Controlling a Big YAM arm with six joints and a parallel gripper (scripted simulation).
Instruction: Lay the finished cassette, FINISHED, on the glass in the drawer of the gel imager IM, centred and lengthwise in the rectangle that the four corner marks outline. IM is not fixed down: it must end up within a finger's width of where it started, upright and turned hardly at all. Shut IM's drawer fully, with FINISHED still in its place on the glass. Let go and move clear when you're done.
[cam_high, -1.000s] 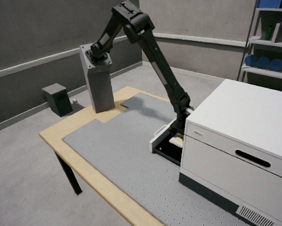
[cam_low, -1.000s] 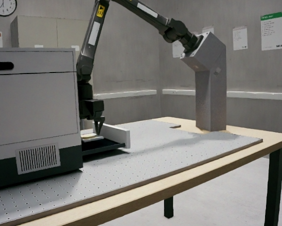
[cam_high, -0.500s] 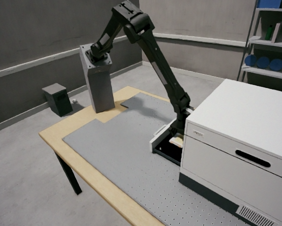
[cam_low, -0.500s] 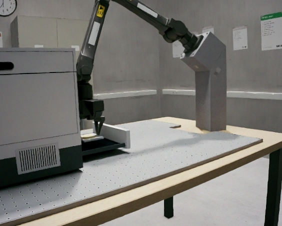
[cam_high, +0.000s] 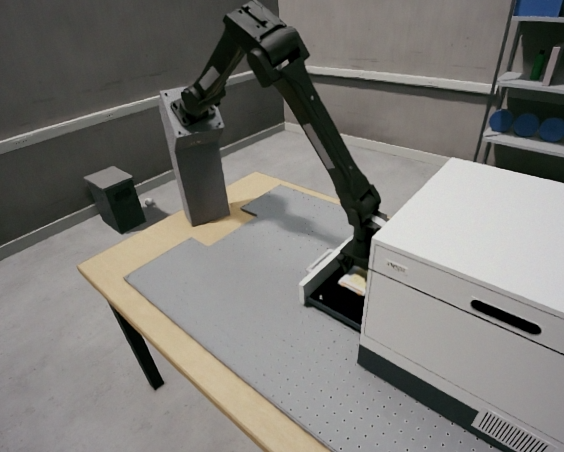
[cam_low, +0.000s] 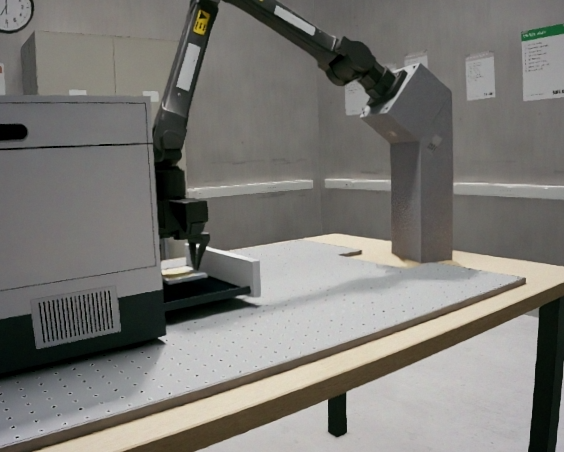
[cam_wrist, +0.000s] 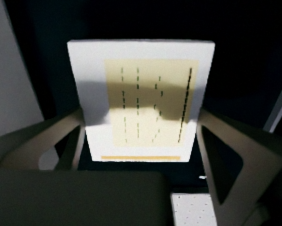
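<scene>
The cassette is 10 mm to the right of my hand and 10 mm below it. Round my hand: drawer (20 mm ahead, 20 mm below).
</scene>
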